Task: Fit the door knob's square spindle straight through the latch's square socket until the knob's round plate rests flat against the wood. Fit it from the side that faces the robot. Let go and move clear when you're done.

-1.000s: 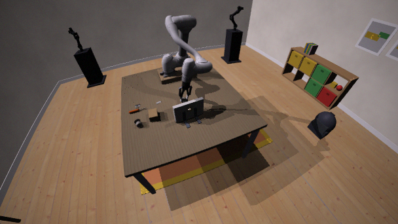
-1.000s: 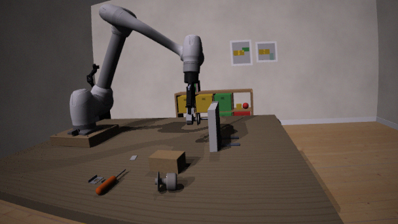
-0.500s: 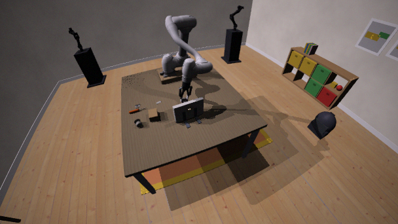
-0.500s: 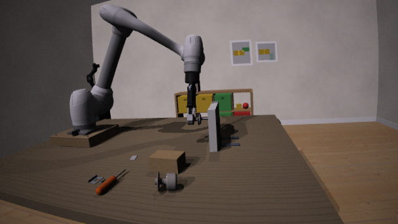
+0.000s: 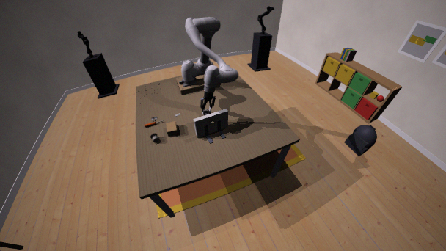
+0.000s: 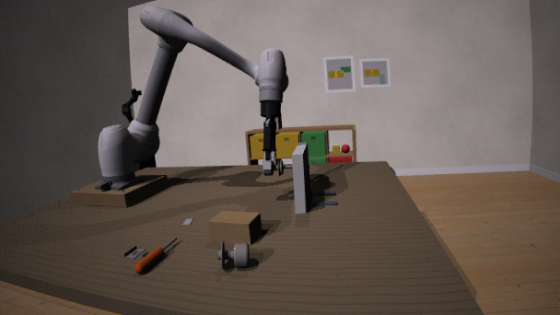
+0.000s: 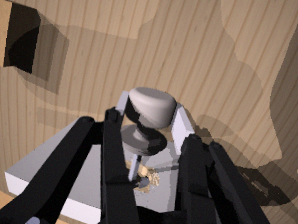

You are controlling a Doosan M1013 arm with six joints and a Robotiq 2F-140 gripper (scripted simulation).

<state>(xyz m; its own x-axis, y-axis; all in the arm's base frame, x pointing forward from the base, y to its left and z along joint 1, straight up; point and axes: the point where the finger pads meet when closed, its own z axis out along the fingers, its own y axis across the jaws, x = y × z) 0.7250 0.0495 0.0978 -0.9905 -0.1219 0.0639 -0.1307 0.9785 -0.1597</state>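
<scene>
Now: the grey door panel 120 mm ahead of my hand, 40 mm below it and 10 mm to the left of it. Round my hand: metal plate (270 mm to the right, 210 mm behind, 150 mm below); wooden block (340 mm to the right, 120 mm below); screwdriver (510 mm to the right, 150 mm behind, 140 mm below).
</scene>
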